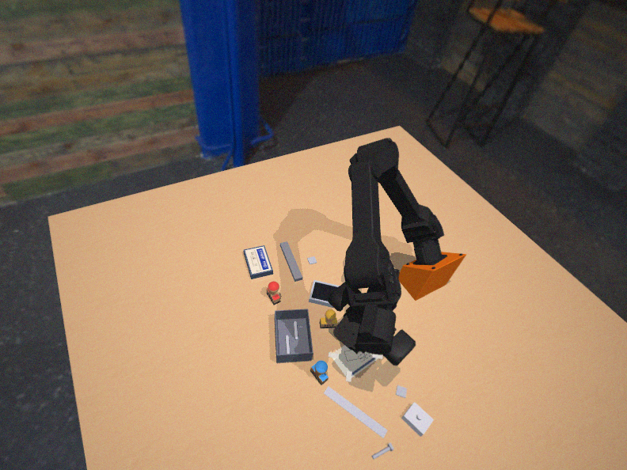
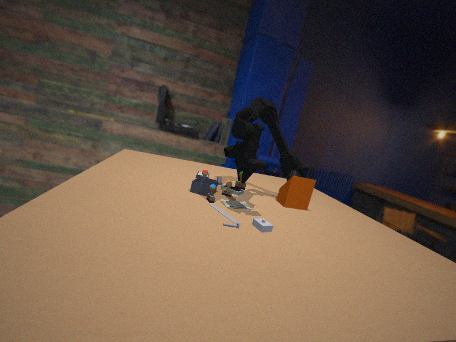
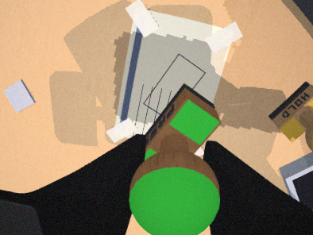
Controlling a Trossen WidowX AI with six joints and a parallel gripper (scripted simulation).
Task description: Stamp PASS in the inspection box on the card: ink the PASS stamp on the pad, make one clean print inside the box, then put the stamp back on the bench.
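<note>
Now: the white card 90 mm below my gripper tip. The rest, counted from my gripper tip: green-knobbed pass stamp right at my gripper tip; yellow stamp 100 mm to the right, 70 mm below; blue stamp 100 mm ahead, 70 mm below, 10 mm to the right.
</note>
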